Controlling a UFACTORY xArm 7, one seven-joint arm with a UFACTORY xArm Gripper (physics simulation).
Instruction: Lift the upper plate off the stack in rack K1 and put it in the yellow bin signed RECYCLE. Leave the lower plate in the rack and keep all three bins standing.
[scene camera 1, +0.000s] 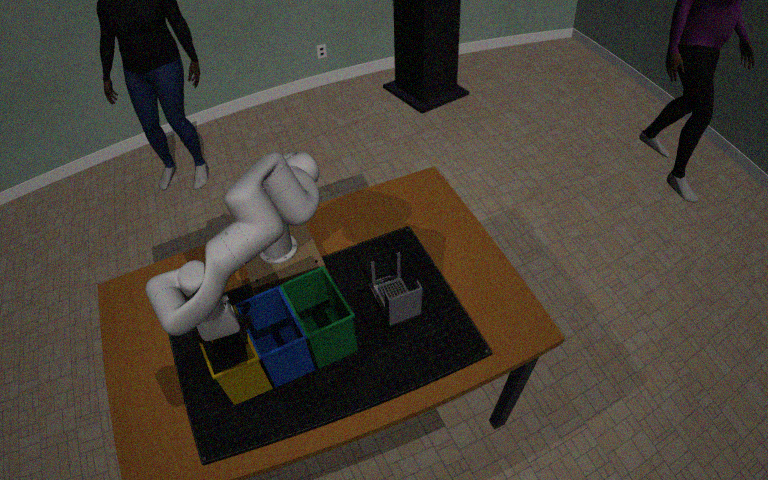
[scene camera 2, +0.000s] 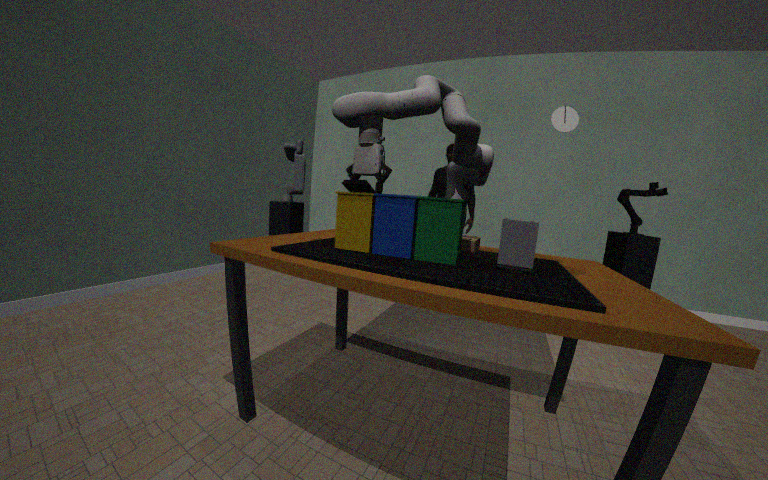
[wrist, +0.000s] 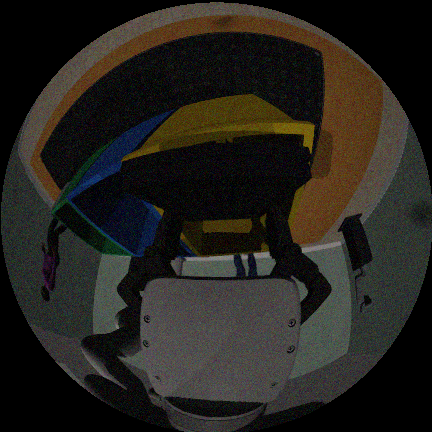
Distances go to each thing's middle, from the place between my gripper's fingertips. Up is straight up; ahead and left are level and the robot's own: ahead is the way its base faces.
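Counting from my hand, I find the yellow bin (scene camera 2: 355, 213) 10 mm to the right of it, 10 mm behind it and 90 mm below it. The blue bin (scene camera 1: 278, 338) is 120 mm to the left of my hand and 90 mm below it, while the green bin (scene camera 1: 327, 320) is 250 mm to the left of my hand, 20 mm ahead of it and 90 mm below it. As for the dark plate (scene camera 1: 229, 350), it is 10 mm to the right of my hand and 20 mm ahead of it.
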